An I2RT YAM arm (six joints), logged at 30 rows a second.
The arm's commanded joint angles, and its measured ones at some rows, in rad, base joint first. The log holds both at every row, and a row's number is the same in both.
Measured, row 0: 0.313, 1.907, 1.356, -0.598, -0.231, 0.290
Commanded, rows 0 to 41: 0.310, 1.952, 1.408, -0.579, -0.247, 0.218; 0.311, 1.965, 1.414, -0.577, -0.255, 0.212; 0.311, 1.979, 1.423, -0.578, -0.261, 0.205; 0.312, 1.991, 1.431, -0.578, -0.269, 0.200; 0.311, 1.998, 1.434, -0.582, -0.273, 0.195; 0.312, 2.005, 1.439, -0.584, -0.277, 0.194; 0.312, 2.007, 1.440, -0.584, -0.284, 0.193; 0.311, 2.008, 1.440, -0.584, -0.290, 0.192; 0.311, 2.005, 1.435, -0.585, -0.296, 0.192; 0.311, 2.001, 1.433, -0.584, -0.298, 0.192; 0.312, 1.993, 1.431, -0.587, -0.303, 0.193; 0.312, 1.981, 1.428, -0.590, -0.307, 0.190; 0.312, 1.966, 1.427, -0.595, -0.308, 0.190; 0.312, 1.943, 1.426, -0.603, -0.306, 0.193; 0.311, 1.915, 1.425, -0.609, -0.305, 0.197; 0.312, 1.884, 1.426, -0.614, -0.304, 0.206; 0.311, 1.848, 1.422, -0.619, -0.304, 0.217; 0.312, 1.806, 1.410, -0.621, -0.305, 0.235; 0.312, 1.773, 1.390, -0.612, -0.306, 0.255; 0.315, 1.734, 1.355, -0.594, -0.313, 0.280; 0.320, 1.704, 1.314, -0.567, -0.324, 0.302; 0.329, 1.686, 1.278, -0.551, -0.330, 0.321; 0.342, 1.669, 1.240, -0.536, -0.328, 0.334; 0.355, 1.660, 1.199, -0.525, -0.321, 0.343; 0.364, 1.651, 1.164, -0.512, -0.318, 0.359; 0.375, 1.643, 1.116, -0.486, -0.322, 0.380; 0.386, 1.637, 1.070, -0.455, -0.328, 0.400; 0.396, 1.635, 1.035, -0.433, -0.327, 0.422; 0.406, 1.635, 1.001, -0.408, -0.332, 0.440; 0.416, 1.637, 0.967, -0.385, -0.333, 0.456; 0.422, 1.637, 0.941, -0.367, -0.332, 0.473; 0.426, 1.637, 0.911, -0.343, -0.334, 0.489; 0.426, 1.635, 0.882, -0.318, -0.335, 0.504; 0.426, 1.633, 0.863, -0.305, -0.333, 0.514; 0.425, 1.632, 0.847, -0.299, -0.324, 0.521; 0.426, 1.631, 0.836, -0.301, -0.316, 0.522; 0.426, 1.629, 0.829, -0.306, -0.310, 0.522; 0.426, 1.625, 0.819, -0.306, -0.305, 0.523; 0.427, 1.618, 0.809, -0.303, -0.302, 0.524; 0.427, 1.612, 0.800, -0.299, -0.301, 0.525; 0.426, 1.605, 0.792, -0.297, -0.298, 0.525; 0.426, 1.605, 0.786, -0.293, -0.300, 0.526
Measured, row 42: 0.427, 1.626, 0.815, -0.290, -0.331, 0.494
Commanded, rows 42 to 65: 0.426, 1.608, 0.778, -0.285, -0.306, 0.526; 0.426, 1.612, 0.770, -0.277, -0.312, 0.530; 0.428, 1.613, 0.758, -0.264, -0.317, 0.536; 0.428, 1.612, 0.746, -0.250, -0.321, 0.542; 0.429, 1.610, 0.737, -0.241, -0.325, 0.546; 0.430, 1.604, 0.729, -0.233, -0.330, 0.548; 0.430, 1.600, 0.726, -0.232, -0.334, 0.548; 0.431, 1.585, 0.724, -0.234, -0.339, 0.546; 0.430, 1.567, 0.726, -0.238, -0.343, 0.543; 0.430, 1.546, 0.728, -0.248, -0.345, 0.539; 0.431, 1.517, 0.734, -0.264, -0.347, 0.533; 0.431, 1.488, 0.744, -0.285, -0.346, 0.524; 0.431, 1.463, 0.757, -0.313, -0.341, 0.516; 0.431, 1.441, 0.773, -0.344, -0.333, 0.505; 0.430, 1.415, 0.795, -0.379, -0.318, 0.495; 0.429, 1.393, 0.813, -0.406, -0.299, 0.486; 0.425, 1.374, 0.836, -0.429, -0.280, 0.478; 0.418, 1.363, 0.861, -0.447, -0.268, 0.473; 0.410, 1.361, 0.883, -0.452, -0.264, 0.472; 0.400, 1.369, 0.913, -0.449, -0.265, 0.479; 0.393, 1.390, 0.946, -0.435, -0.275, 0.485; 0.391, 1.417, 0.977, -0.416, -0.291, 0.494; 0.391, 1.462, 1.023, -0.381, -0.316, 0.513; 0.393, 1.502, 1.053, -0.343, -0.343, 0.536
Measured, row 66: 0.398, 1.422, 0.983, -0.384, -0.312, 0.501
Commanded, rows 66 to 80: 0.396, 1.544, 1.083, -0.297, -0.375, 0.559; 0.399, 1.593, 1.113, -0.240, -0.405, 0.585; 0.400, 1.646, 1.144, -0.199, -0.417, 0.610; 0.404, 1.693, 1.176, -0.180, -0.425, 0.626; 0.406, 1.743, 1.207, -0.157, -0.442, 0.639; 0.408, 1.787, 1.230, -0.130, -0.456, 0.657; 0.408, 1.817, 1.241, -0.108, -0.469, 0.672; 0.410, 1.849, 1.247, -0.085, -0.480, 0.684; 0.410, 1.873, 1.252, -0.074, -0.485, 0.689; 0.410, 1.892, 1.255, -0.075, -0.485, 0.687; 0.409, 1.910, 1.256, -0.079, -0.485, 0.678; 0.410, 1.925, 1.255, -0.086, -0.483, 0.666; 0.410, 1.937, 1.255, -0.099, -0.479, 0.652; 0.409, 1.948, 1.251, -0.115, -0.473, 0.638; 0.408, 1.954, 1.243, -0.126, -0.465, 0.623
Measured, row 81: 0.406, 1.942, 1.237, -0.119, -0.455, 0.632
